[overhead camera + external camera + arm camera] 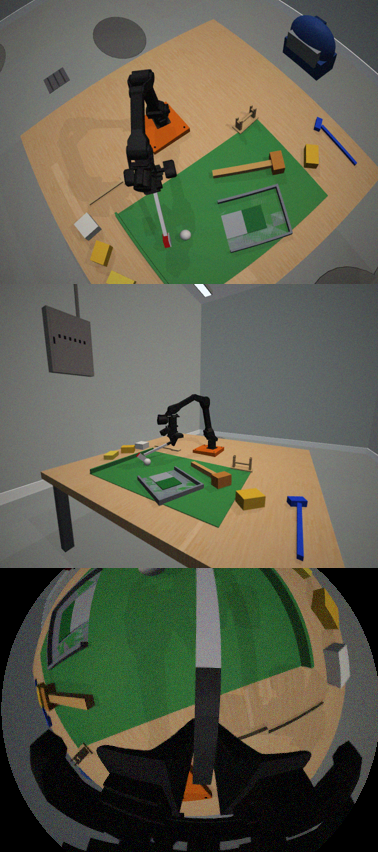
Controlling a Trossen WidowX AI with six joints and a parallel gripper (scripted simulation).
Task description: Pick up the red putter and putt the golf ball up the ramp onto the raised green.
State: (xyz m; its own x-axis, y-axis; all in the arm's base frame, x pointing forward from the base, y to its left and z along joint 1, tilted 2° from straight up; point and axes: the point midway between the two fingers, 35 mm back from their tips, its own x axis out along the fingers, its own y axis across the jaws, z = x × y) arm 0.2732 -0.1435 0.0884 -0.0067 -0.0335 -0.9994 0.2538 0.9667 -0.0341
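The red putter lies 12 cm ahead of my gripper tip and 3 cm to the right of it. From my gripper tip the other things lie so: white golf ball 23 cm ahead, 1 cm to the left, 5 cm below; low green wall 26 cm ahead, 15 cm to the right, 6 cm below; white block 3 cm ahead, 33 cm to the right, 5 cm below.
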